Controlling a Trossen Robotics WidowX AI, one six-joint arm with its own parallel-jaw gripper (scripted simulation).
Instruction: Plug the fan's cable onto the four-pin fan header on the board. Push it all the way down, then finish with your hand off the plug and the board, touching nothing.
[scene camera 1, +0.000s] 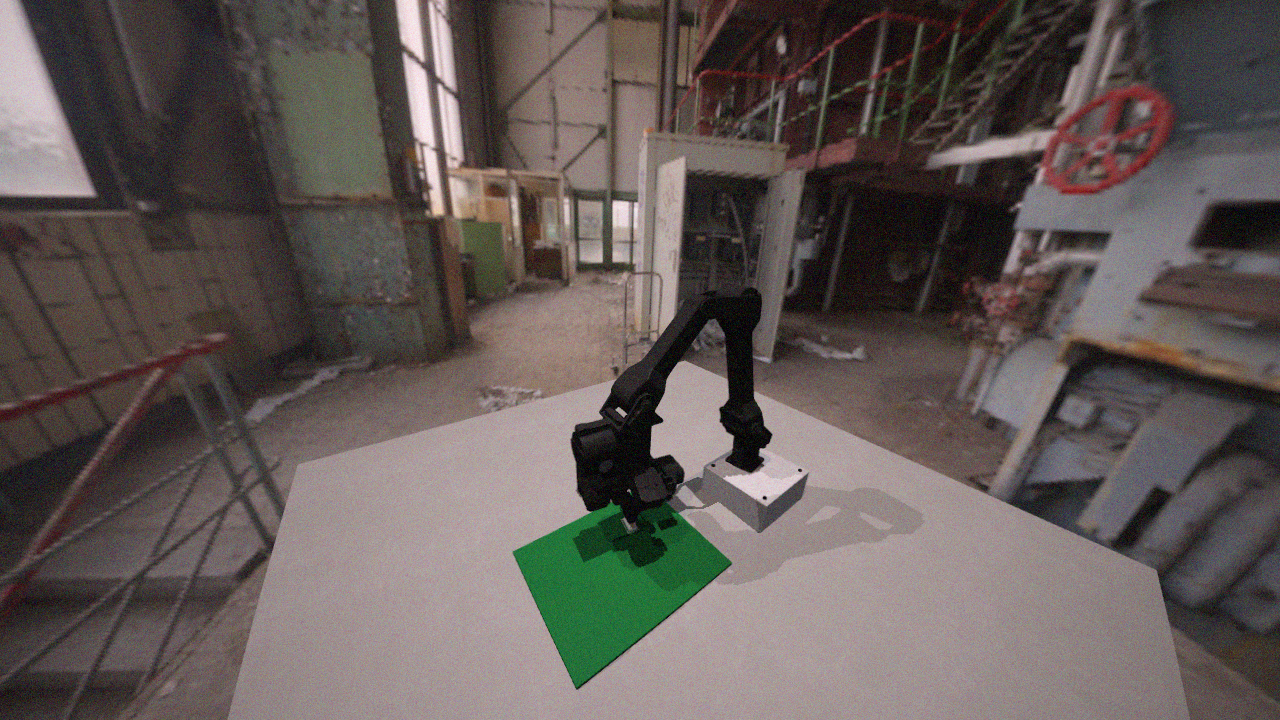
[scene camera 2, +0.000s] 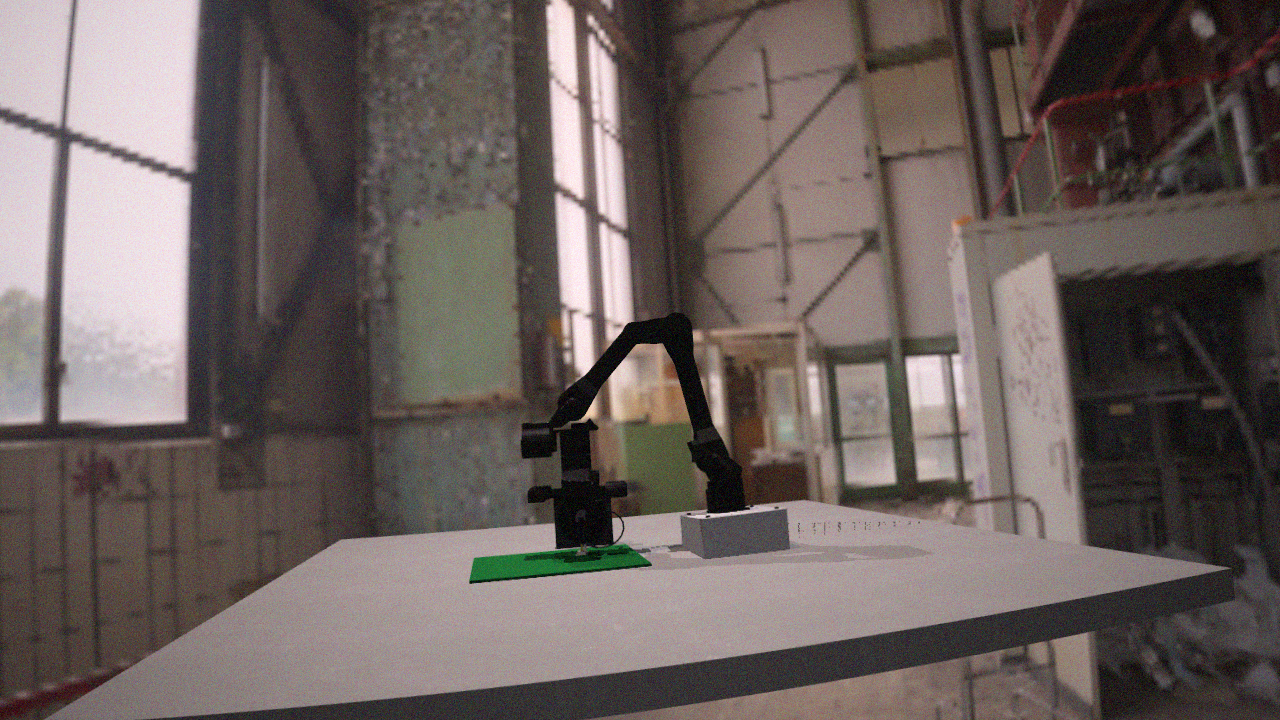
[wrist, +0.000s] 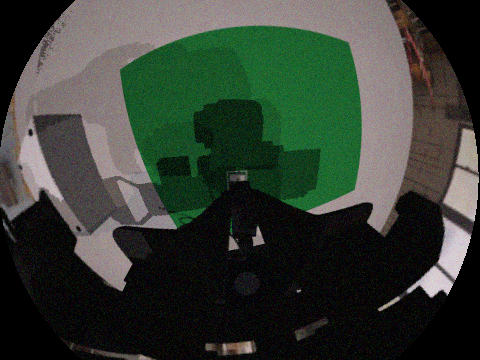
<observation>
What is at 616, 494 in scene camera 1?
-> The gripper.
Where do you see a green board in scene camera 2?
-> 507, 567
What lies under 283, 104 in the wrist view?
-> A green board.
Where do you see a green board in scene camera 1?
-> At 600, 589
</observation>
